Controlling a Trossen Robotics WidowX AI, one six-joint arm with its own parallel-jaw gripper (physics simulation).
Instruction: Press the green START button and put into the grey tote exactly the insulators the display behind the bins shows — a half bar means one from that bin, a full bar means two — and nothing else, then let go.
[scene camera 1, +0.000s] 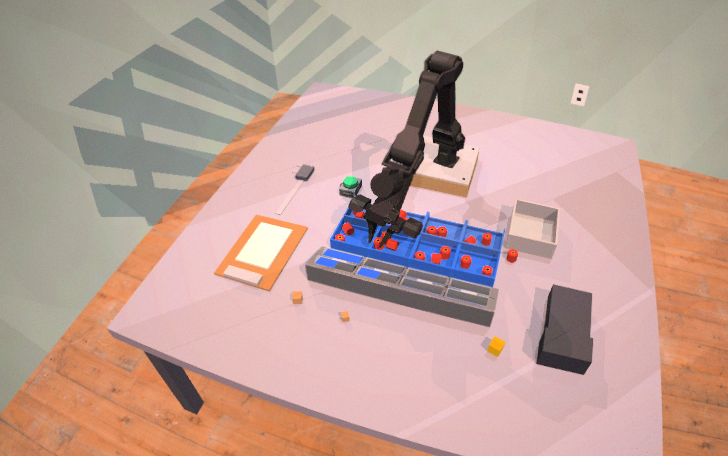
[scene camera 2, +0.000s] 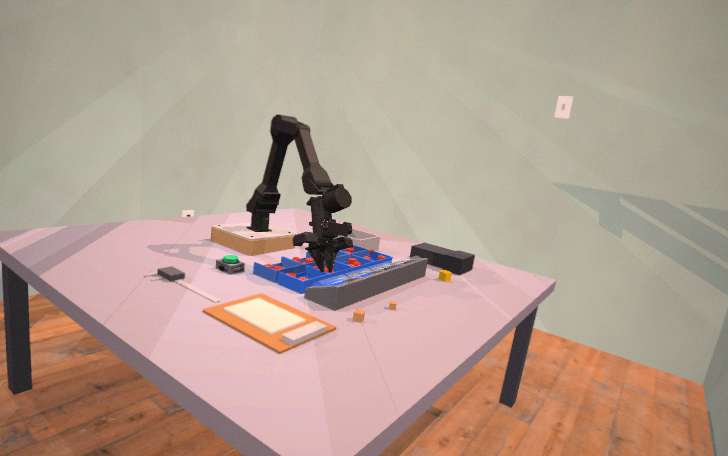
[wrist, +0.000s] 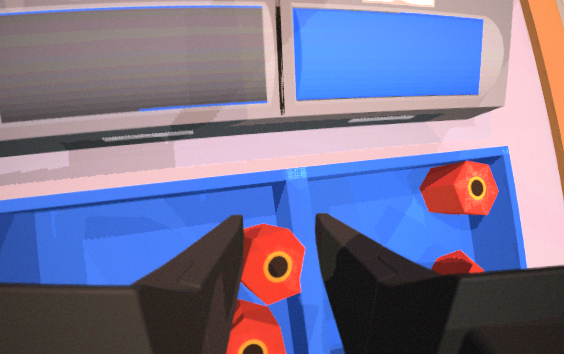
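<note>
The green START button (scene camera 1: 350, 182) (scene camera 2: 230, 258) stands left of the arm base. The blue bins (scene camera 1: 370, 256) (scene camera 2: 292, 284) (wrist: 150, 191) hold red insulators. On the display (scene camera 1: 397, 292) (scene camera 2: 376, 287) (wrist: 385, 55), the leftmost cell in scene camera 1 has a full and a half blue bar; the second has a half bar. My gripper (scene camera 1: 376, 241) (scene camera 2: 326, 270) (wrist: 279, 225) is down at the front bins, shut around a red insulator (wrist: 260, 250) and the divider beside it. The insulator touches one finger and leans; its far contact is unclear. The grey tote (scene camera 1: 529, 247) looks empty.
A loose red insulator (scene camera 1: 512, 255) stands beside the tote. A black block (scene camera 1: 566, 327) (scene camera 2: 441, 258) lies at the right. A yellow cube (scene camera 1: 495, 346) and two small orange cubes lie in front of the display. An orange clipboard (scene camera 1: 229, 263) (scene camera 2: 214, 312) lies at the left.
</note>
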